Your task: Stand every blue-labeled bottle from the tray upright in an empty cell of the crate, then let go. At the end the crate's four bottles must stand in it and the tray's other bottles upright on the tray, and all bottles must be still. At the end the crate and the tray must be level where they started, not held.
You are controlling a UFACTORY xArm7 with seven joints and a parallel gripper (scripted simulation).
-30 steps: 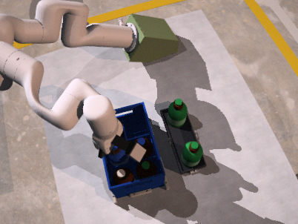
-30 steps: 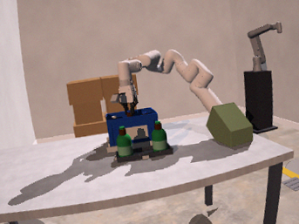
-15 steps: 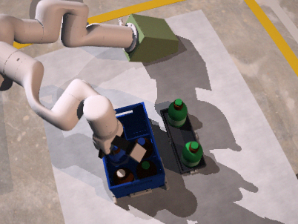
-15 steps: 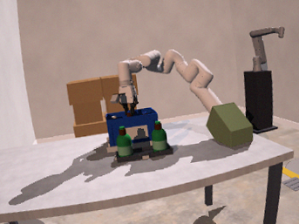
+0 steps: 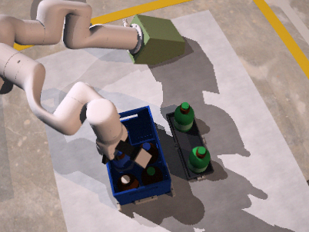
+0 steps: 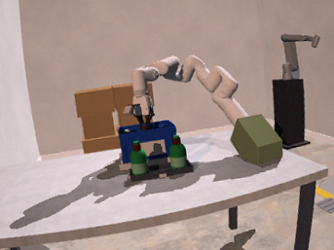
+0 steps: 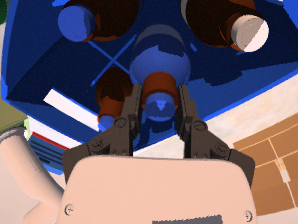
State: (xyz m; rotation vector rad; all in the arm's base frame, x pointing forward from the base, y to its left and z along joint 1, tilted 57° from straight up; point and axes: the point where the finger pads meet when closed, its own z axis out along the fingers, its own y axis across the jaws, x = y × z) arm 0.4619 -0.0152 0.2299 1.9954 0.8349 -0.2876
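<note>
Now: the blue-labeled bottle 70 mm below my hand. The rest, counted from my hand: black tray (260 mm to the left, 170 mm below); blue crate (10 mm ahead, 50 mm to the left, 90 mm below).
</note>
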